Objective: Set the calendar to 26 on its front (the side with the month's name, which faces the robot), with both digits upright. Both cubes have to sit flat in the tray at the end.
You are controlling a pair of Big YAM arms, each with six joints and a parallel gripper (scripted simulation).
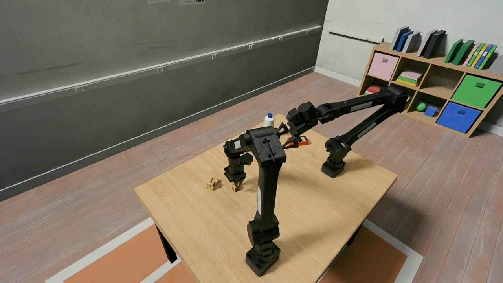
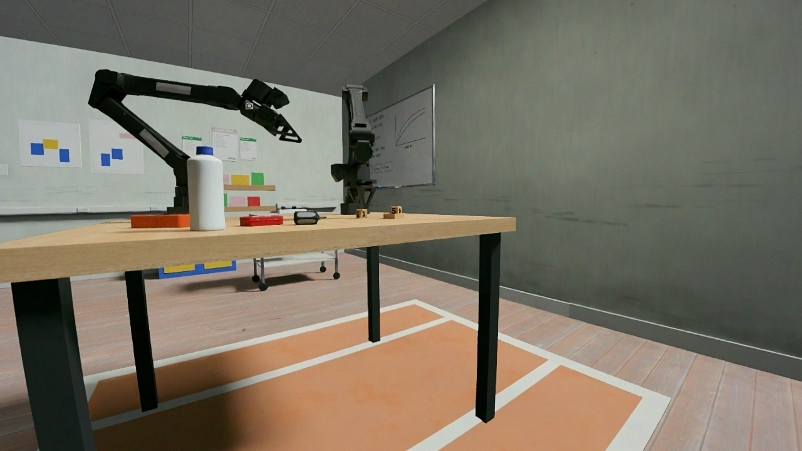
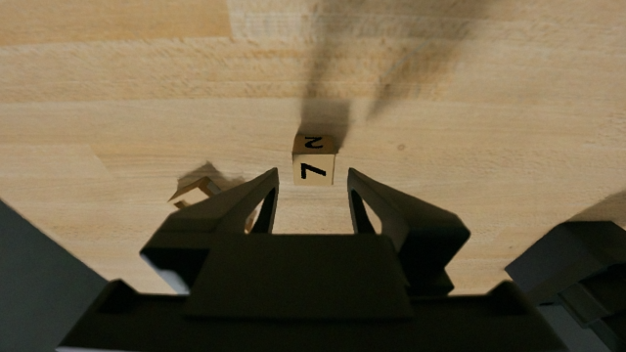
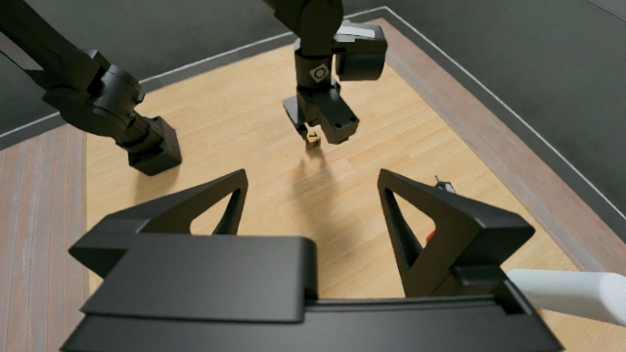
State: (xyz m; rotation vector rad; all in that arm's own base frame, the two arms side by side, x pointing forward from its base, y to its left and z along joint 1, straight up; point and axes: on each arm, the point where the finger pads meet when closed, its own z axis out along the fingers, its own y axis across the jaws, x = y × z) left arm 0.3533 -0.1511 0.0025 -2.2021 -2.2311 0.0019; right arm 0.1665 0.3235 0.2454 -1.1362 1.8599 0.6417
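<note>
My left hand is 11 cm short of the wooden tray, 5 cm to the right of it and 3 cm above it. Round my left hand: black device: 28 cm to the right, 16 cm ahead, 2 cm below; then white bottle: 50 cm to the right, 15 cm ahead, 4 cm above.
</note>
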